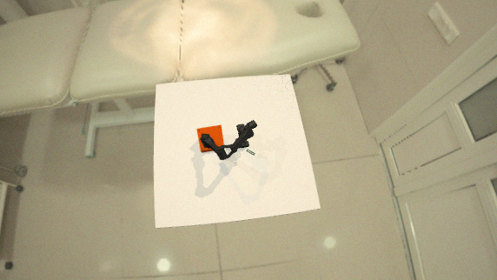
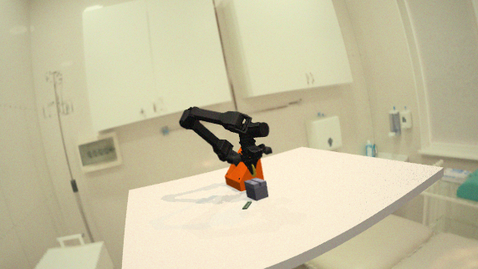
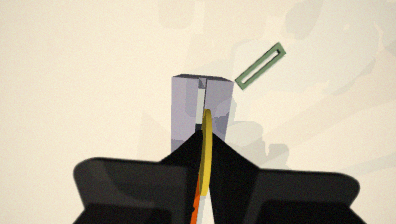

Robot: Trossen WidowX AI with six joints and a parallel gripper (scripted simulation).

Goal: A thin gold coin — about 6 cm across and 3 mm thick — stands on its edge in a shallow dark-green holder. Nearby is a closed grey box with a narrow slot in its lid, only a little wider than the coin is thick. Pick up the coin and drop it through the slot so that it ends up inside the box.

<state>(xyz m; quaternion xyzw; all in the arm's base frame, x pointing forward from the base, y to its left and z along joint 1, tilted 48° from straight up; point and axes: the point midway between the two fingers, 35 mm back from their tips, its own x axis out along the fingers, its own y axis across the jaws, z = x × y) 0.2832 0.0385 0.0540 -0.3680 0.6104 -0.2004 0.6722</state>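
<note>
Now: the gold coin 20 mm above my gripper tip.
</note>
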